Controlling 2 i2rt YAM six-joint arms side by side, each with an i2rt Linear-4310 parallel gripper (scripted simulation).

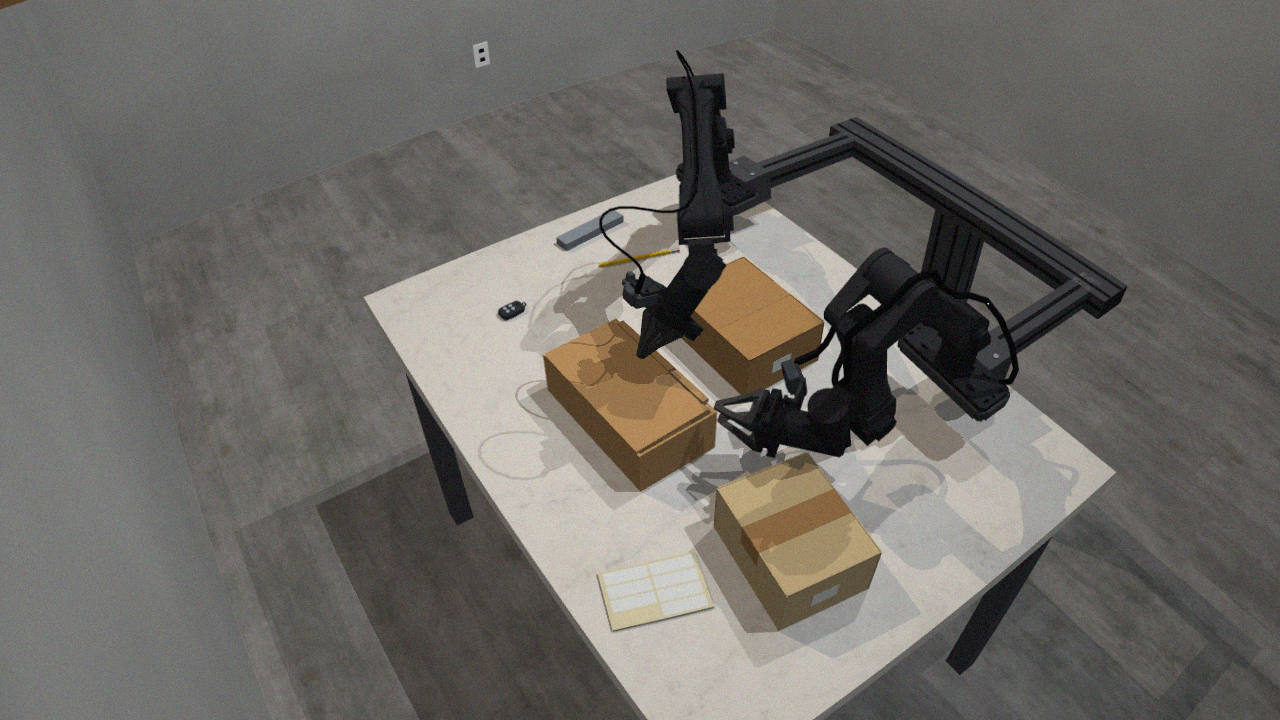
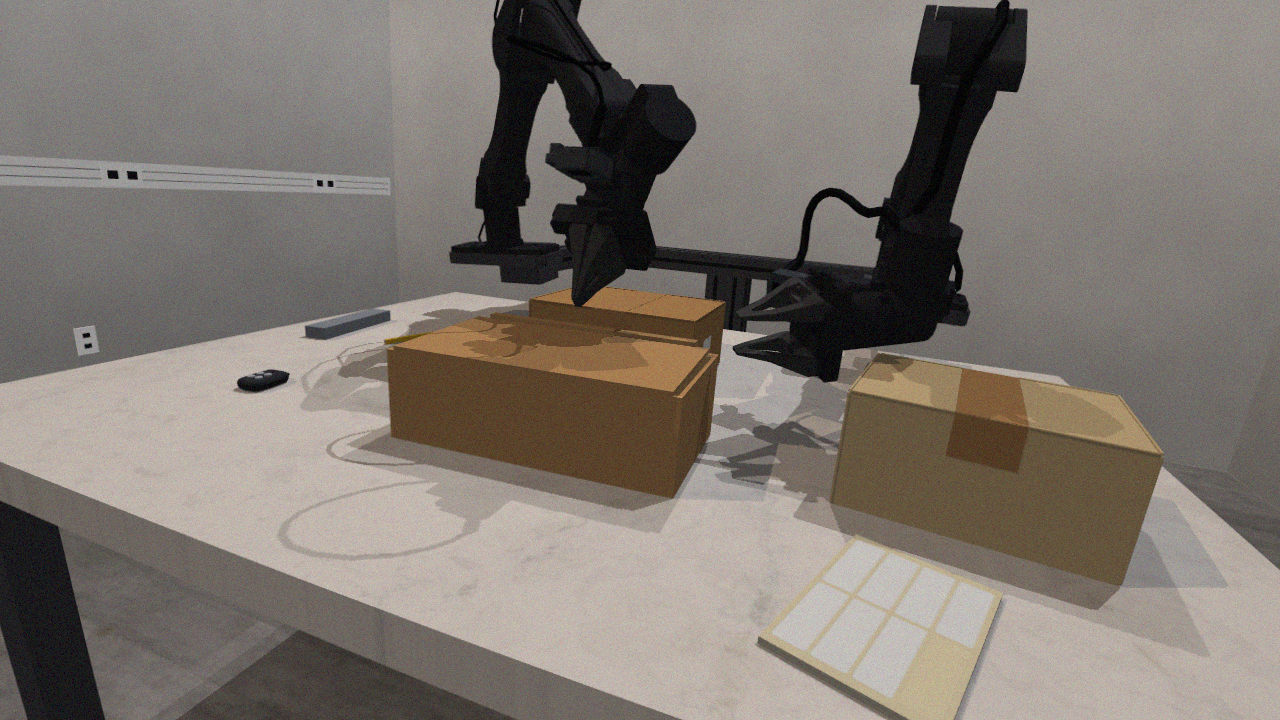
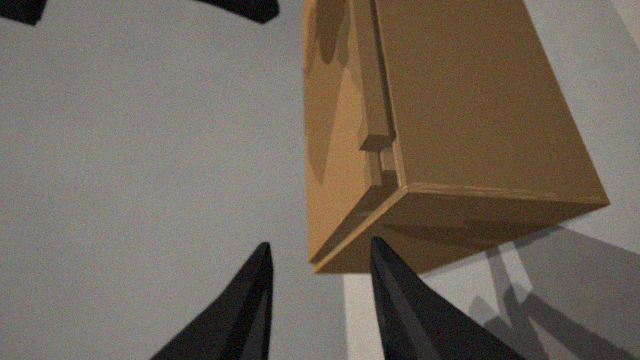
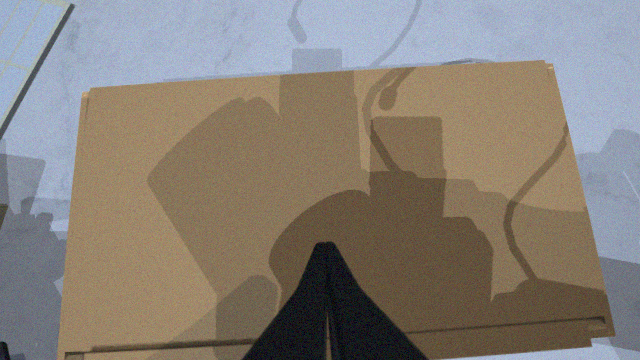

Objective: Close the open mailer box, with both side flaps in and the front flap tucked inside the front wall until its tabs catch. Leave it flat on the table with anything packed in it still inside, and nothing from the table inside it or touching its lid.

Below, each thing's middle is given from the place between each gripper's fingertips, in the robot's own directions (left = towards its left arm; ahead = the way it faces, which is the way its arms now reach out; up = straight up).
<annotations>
I see my right gripper [image 2: 576, 303] 18 cm short of the label sheet [image 2: 886, 628], 31 cm to the right of it and 14 cm above it. From my right hand the other things lie so: grey bar [image 2: 331, 328] (19 cm behind, 51 cm to the right, 13 cm below); then key fob [image 2: 263, 380] (7 cm ahead, 37 cm to the right, 13 cm below).
Now: the label sheet 220 mm ahead of my left hand [image 2: 735, 333], 150 mm to the left of it and 110 mm below it. Round my left hand: grey bar: 670 mm to the right, 150 mm behind, 110 mm below; key fob: 530 mm to the right, 110 mm below, 110 mm ahead.
</annotations>
